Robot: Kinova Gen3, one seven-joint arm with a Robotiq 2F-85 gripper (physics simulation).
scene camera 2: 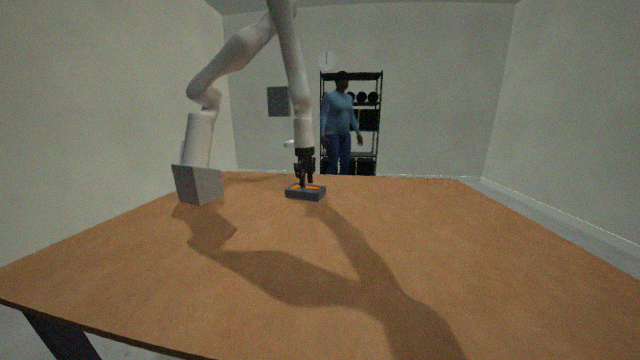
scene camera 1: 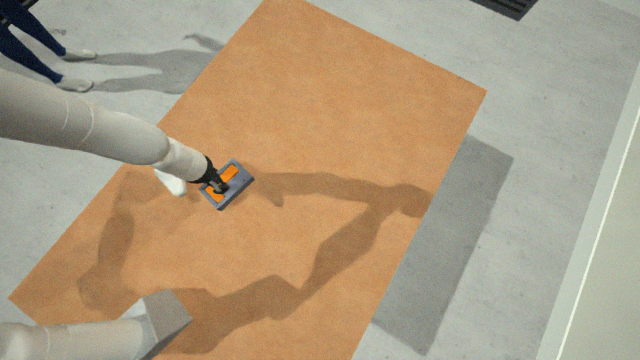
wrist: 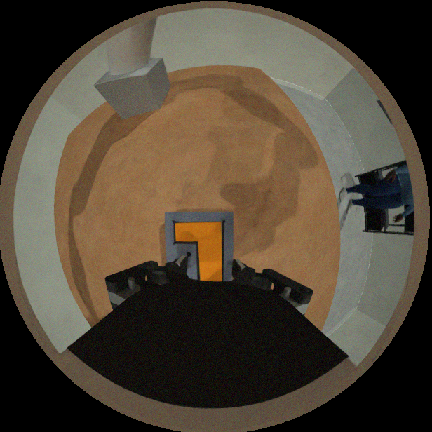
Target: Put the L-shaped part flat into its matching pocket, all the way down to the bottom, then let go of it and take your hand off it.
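Seen in the pictures: gripper, fingertip midpoint: (scene camera 2: 306, 185) (scene camera 1: 221, 179); arm's base, link origin: (scene camera 2: 195, 166) (scene camera 1: 124, 342).
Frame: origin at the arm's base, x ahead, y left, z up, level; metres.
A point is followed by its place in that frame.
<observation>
The orange L-shaped part (scene camera 1: 229, 173) {x 0.446, y 0.072, z -0.094 m} (scene camera 2: 313, 187) {x 0.445, y 0.074, z -0.094 m} (wrist: 210, 252) lies flat in the matching pocket of the blue-grey block (scene camera 1: 242, 183) {x 0.440, y 0.018, z -0.093 m} (scene camera 2: 304, 195) {x 0.417, y 0.018, z -0.107 m} (wrist: 228, 242). In scene camera 2 its top does not stand above the block's rim. Thin dark gaps show along its edges in the wrist view. How deep it sits cannot be measured here. My gripper (scene camera 1: 220, 187) {x 0.417, y 0.080, z -0.088 m} (scene camera 2: 306, 182) {x 0.417, y 0.080, z -0.088 m} (wrist: 209, 265) is open, its fingers apart on either side of the part's long arm, low over the block. The near end of the part is hidden in the wrist view.
The block stands on the brown table top (scene camera 1: 340, 100) {x 0.860, y -0.094, z -0.129 m} (scene camera 2: 425, 225) {x 0.800, y -0.133, z -0.129 m} (wrist: 200, 150). A grey box-shaped base (scene camera 1: 167, 312) {x 0.063, y -0.022, z -0.061 m} (scene camera 2: 199, 185) {x 0.053, y -0.060, z -0.053 m} (wrist: 137, 92) carries the arm. A person (scene camera 2: 338, 120) and a black shelf rack (scene camera 2: 351, 76) are beyond the table.
</observation>
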